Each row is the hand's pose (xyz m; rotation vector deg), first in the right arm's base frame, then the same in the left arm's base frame.
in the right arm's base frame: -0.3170 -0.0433 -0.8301 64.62 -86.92 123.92
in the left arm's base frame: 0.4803 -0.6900 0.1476 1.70 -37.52 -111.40
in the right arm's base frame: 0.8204 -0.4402 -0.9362 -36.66 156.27 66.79
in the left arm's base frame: 0.1938 0.4436 0.4562 -136.34 56.98 -51.31
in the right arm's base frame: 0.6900 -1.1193 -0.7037 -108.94 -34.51 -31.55
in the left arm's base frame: 0.0065 0.2938 1.1453 40.93 157.04 19.70
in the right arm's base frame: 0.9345 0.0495 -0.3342 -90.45 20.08 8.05
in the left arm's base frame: -0.4033 0.3132 -0.0355 -124.10 -127.87 -4.90
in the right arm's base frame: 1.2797 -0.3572 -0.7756 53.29 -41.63 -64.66
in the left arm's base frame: -0.1095 0.8153 0.3401 46.23 -64.38 78.72
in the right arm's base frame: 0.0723 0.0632 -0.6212 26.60 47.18 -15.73
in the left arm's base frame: 0.1553 -0.4020 0.0137 -56.91 -33.15 53.99
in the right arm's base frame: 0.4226 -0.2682 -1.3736 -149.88 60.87 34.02
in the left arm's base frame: 0.7418 0.2032 0.3111 114.46 58.88 78.51
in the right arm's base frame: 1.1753 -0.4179 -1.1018 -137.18 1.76 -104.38
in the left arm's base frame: 0.2318 0.8307 0.4057 -0.74 -133.22 -112.09
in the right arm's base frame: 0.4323 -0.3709 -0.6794 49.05 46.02 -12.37
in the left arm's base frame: 0.0825 -0.0120 0.4188 -45.55 -14.89 64.32
